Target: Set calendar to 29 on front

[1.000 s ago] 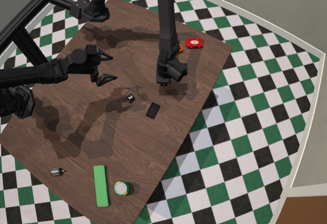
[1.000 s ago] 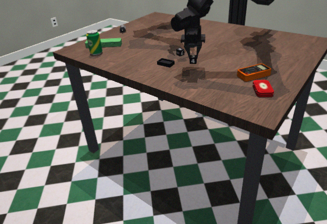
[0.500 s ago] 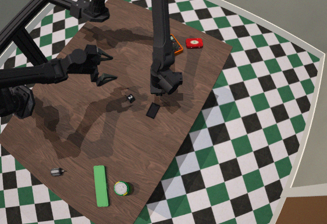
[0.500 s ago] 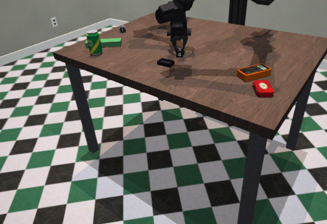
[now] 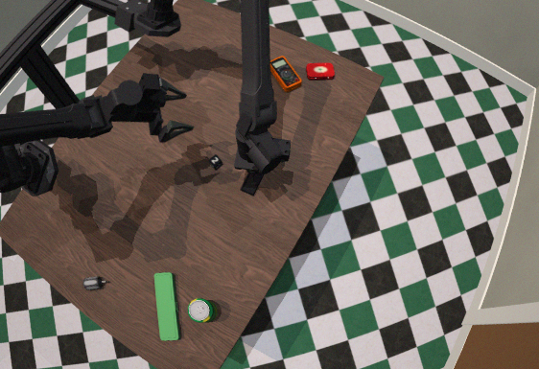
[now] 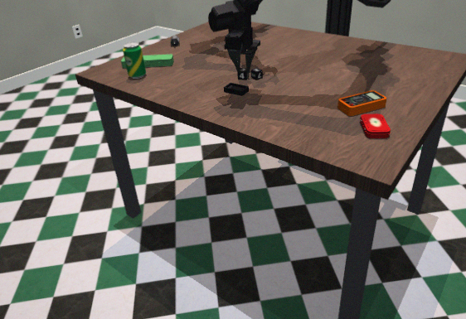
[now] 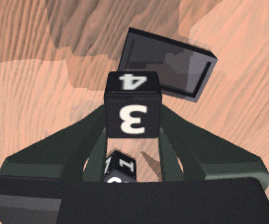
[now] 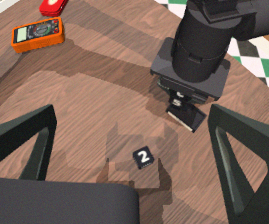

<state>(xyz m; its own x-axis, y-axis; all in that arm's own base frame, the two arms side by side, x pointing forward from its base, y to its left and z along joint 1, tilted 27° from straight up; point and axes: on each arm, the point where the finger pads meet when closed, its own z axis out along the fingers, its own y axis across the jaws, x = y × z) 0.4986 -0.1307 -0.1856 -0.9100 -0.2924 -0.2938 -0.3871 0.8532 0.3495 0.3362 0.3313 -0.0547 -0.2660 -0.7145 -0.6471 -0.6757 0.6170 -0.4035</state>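
Now: the black cube 10 mm below my left hand. The rest, counted from my left hand: black calendar tray: 10 mm ahead, 20 mm to the right, 70 mm below; then green case: 10 mm ahead, 480 mm to the right, 60 mm below; then red box: 10 mm ahead, 430 mm to the left, 60 mm below.
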